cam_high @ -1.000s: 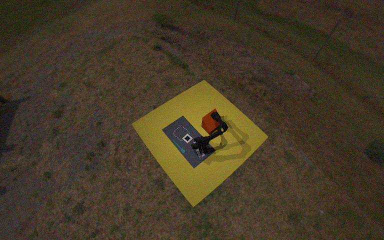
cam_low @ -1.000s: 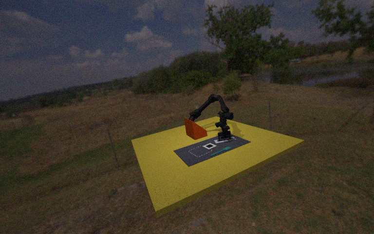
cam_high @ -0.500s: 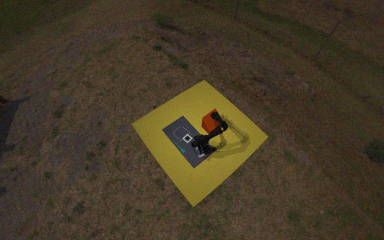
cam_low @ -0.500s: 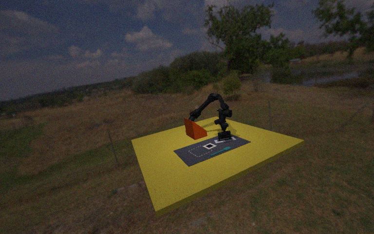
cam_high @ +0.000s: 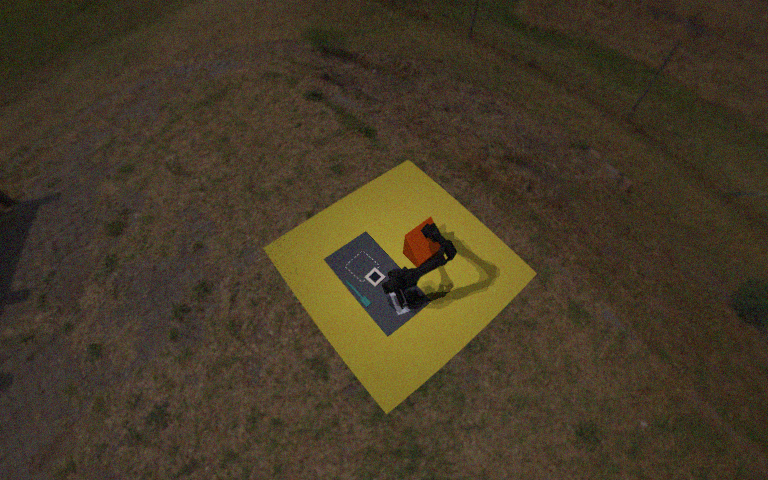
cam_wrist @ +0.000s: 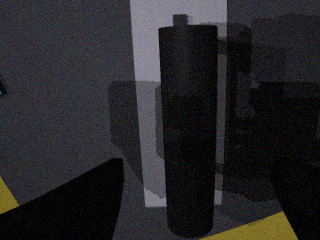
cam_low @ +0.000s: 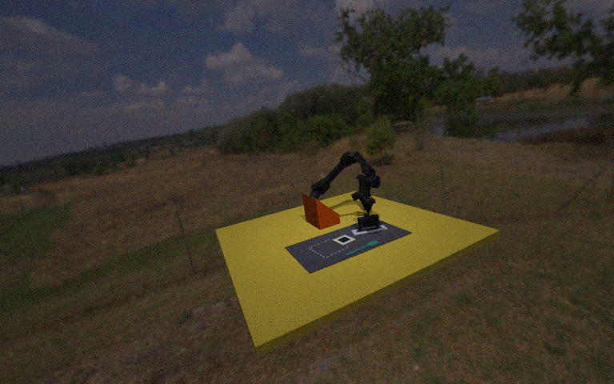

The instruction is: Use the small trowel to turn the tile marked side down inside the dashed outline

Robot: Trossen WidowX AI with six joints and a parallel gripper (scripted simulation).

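Right now the trowel is 1 cm behind my gripper tip, 2 cm to the right of it and 8 cm below it. From my gripper tip the other things lie so: dark grey mat: 1 cm ahead, 17 cm to the right, 14 cm below; teal bar: 15 cm ahead, 17 cm to the right, 11 cm below; tile: 19 cm to the right, 11 cm below.
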